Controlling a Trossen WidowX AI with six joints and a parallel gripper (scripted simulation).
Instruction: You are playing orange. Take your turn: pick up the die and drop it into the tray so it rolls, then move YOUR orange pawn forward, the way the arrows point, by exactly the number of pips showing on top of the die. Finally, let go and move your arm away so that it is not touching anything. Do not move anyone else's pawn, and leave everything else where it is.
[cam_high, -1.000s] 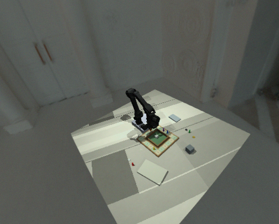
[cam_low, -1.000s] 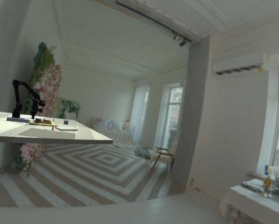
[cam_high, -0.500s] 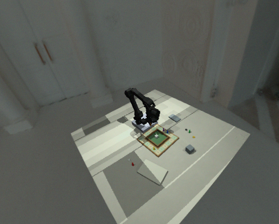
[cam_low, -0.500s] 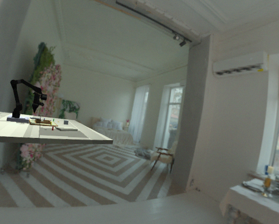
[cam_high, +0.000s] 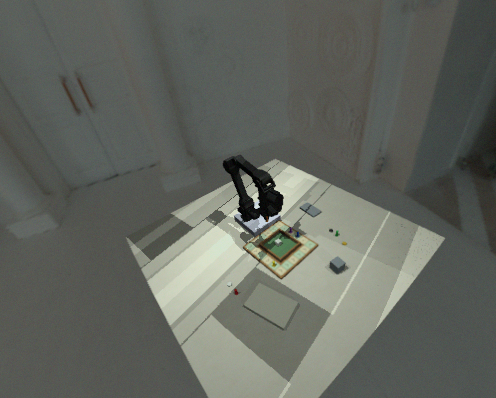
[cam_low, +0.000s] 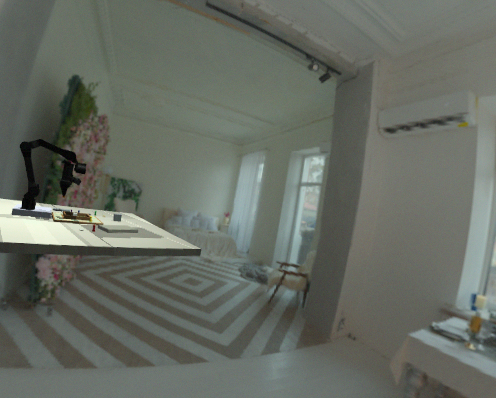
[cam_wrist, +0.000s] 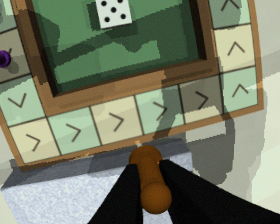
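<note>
The yellow pawn lies 190 mm ahead of my gripper tip, 110 mm below it and 80 mm to the right of it. Also, from my gripper tip: green tray (130 mm below, 90 mm ahead, 20 mm to the left); white die (110 mm below, 80 mm ahead, 20 mm to the left); orange pawn (10 mm above).
</note>
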